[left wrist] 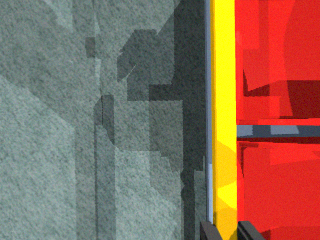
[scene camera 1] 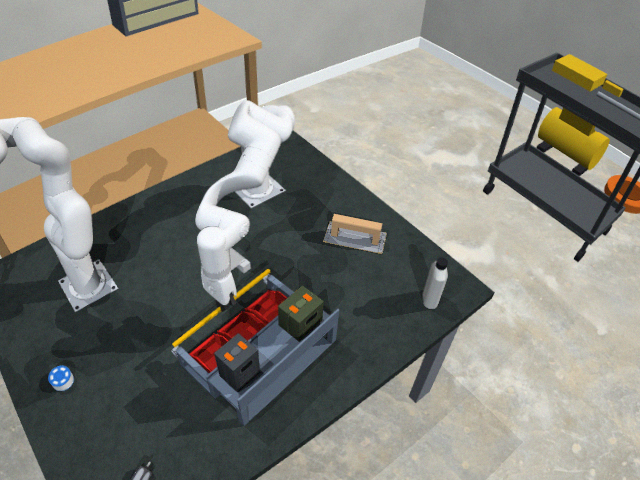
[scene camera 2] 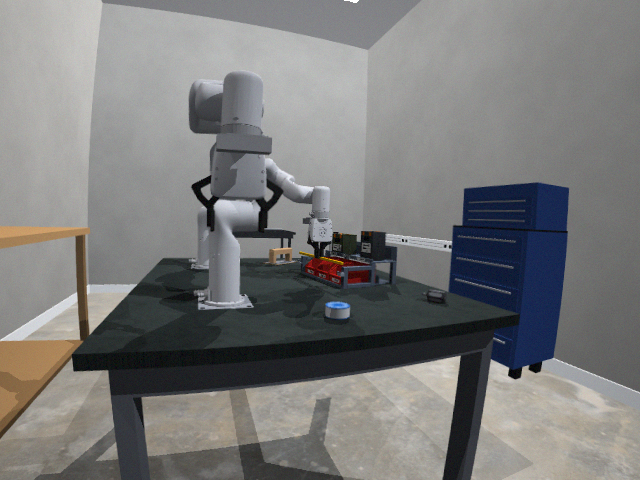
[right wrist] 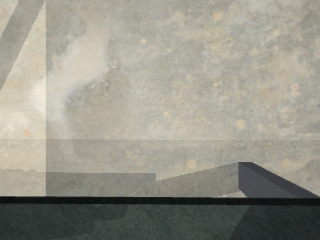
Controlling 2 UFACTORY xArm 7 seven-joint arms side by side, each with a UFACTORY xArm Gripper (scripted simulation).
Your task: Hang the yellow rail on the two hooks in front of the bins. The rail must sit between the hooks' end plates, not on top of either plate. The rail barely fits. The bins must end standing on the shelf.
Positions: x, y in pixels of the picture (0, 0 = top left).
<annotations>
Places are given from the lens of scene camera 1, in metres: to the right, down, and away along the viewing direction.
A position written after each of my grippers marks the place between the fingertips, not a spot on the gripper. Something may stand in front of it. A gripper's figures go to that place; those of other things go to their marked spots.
my left gripper (scene camera 1: 223, 306): -0.28, 0.20, 1.50
grey-blue shelf (scene camera 1: 273, 343): -0.13, 0.28, 1.42
white bottle (scene camera 1: 437, 277): 0.35, 0.11, 1.53
</annotations>
